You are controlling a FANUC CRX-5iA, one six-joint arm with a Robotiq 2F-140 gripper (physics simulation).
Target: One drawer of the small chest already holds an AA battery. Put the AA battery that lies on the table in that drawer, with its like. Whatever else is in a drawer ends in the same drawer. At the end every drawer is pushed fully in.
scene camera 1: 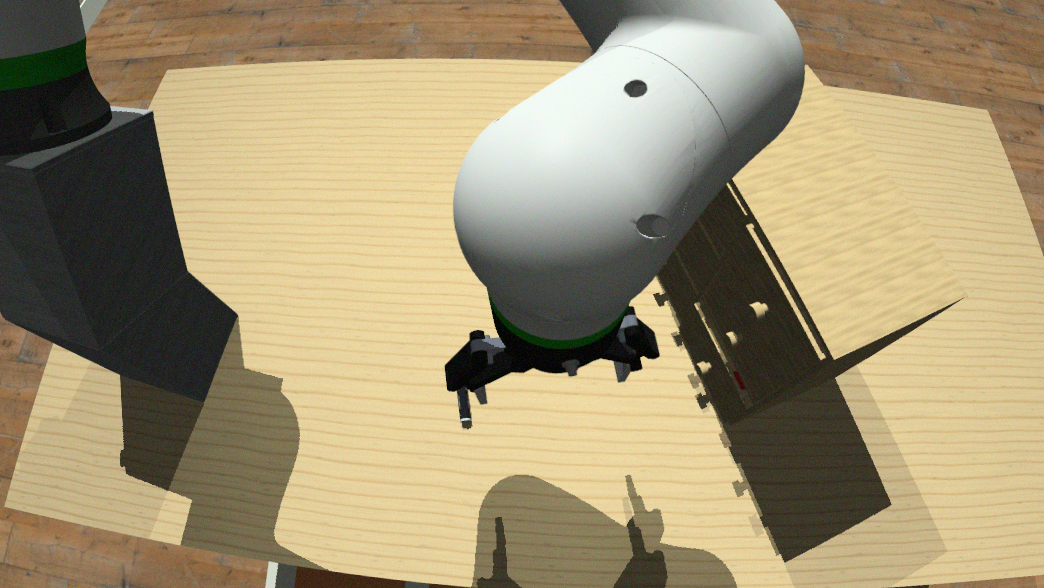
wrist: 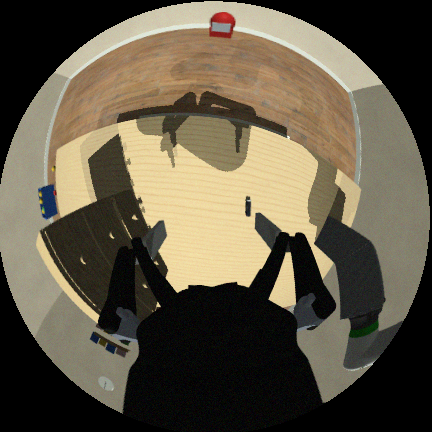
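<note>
The AA battery (scene camera 1: 464, 409) (wrist: 248, 206), dark with a bright end, lies on the table. In the scene view a finger hides its upper part. My gripper (scene camera 1: 551, 384) (wrist: 209, 224) is wide open and empty, above the table between the battery and the chest; in the wrist view the battery shows beyond the right fingertip. The small chest (scene camera 1: 847, 219) (wrist: 100, 215) stands at the right in the scene view, its knobbed front shaded and partly behind the arm. A small red item (scene camera 1: 739, 379) shows at a narrow gap low on that front. The battery inside a drawer does not show.
A dark grey pedestal (scene camera 1: 109, 241) (wrist: 357, 265) stands at the left of the scene view and the right of the wrist view. The arm (scene camera 1: 584, 182) reaches over the table beside the chest. A blue box (wrist: 48, 201) and a red object (wrist: 221, 25) are beyond the table.
</note>
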